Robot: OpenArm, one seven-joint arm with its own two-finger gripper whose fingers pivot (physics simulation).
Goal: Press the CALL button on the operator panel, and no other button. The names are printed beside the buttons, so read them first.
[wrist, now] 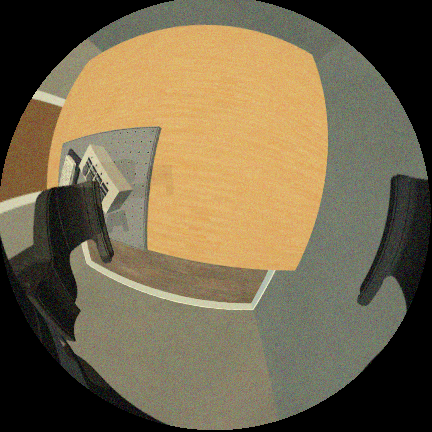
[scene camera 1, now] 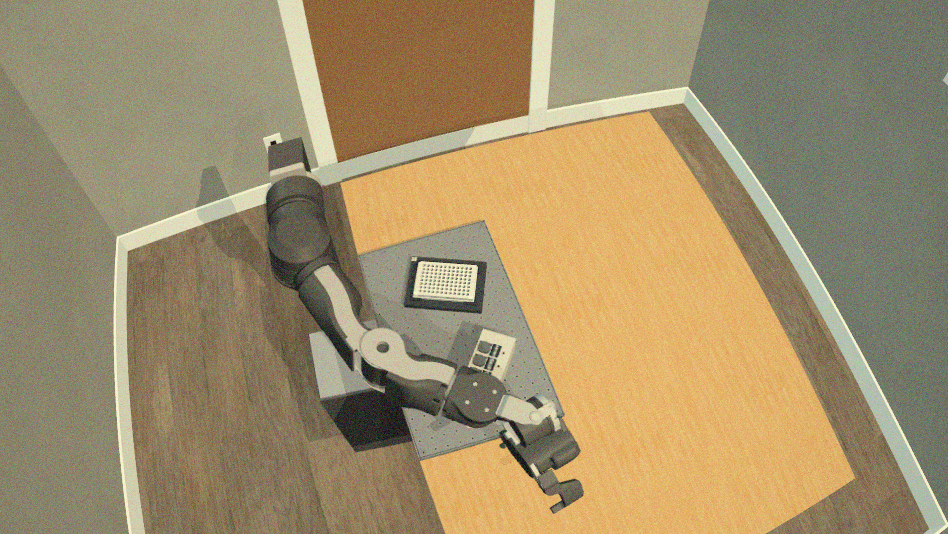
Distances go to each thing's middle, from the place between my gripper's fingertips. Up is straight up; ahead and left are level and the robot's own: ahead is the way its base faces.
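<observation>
From my hand: white well plate (scene camera 1: 435,281), 50 cm left, 20 cm below, 4 cm behind; operator panel (scene camera 1: 498,360), 27 cm left, 19 cm below, 2 cm behind.
</observation>
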